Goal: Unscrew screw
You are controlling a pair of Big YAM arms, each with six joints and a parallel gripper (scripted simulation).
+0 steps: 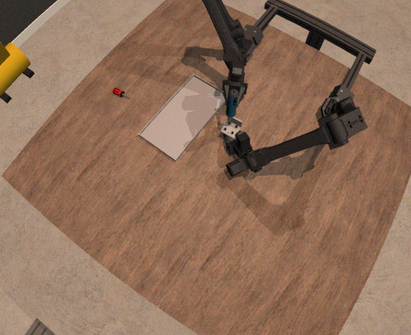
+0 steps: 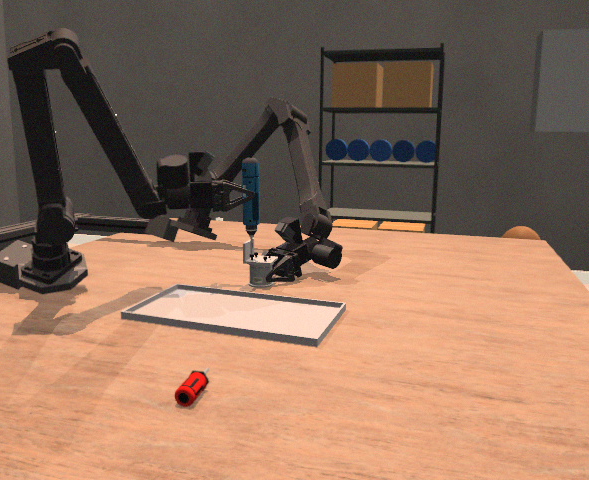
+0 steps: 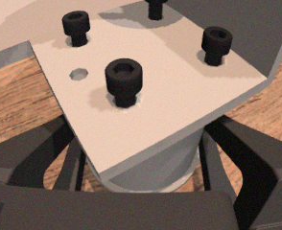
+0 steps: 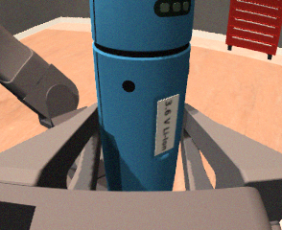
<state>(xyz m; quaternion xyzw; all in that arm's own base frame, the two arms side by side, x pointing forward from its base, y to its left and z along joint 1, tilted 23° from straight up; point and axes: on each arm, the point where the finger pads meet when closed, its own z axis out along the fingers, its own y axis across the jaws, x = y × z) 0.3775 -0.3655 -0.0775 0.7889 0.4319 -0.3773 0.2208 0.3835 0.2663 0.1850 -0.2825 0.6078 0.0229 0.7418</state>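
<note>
Now: the joint module 10 mm above my left hand. The rest, counted from my left hand: shallow grey tray: 60 mm ahead, 220 mm to the right, 20 mm below; pale l-shaped bracket: 50 mm above; red manual screwdriver: 180 mm ahead, 550 mm to the right, 10 mm below.
</note>
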